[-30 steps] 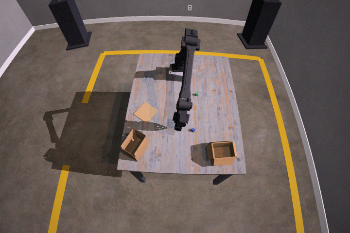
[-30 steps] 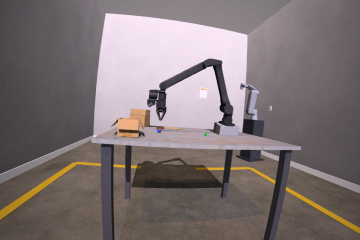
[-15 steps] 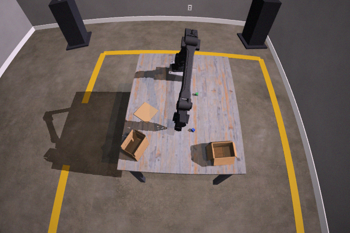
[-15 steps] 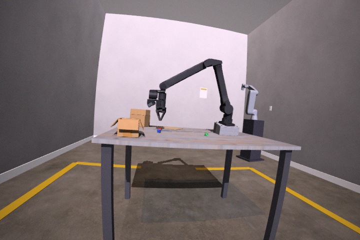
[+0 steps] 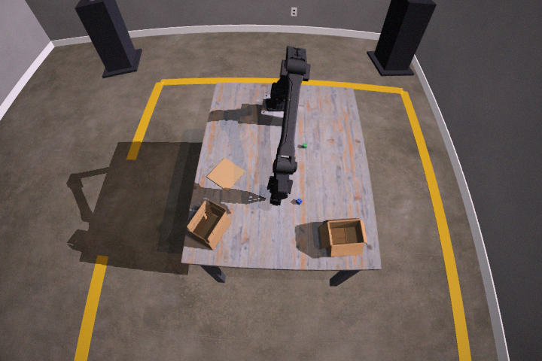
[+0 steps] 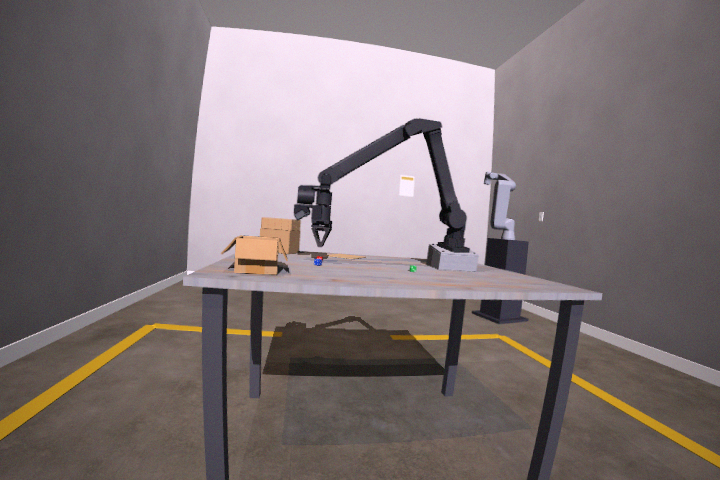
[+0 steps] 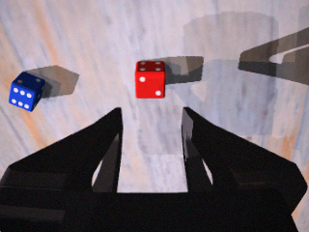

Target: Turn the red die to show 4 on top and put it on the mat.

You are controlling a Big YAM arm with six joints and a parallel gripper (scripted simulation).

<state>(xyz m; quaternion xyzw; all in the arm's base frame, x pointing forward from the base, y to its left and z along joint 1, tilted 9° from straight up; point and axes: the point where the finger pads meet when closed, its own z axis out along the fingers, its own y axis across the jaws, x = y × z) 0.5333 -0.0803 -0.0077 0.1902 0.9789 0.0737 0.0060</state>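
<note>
Now: hand 5 cm above the red die. From my hand the other things lie so: blue die (3 cm ahead, 9 cm to the left, 5 cm below); tan mat (18 cm behind, 24 cm to the right, 6 cm below); cardboard box (11 cm ahead, 32 cm to the right).
</note>
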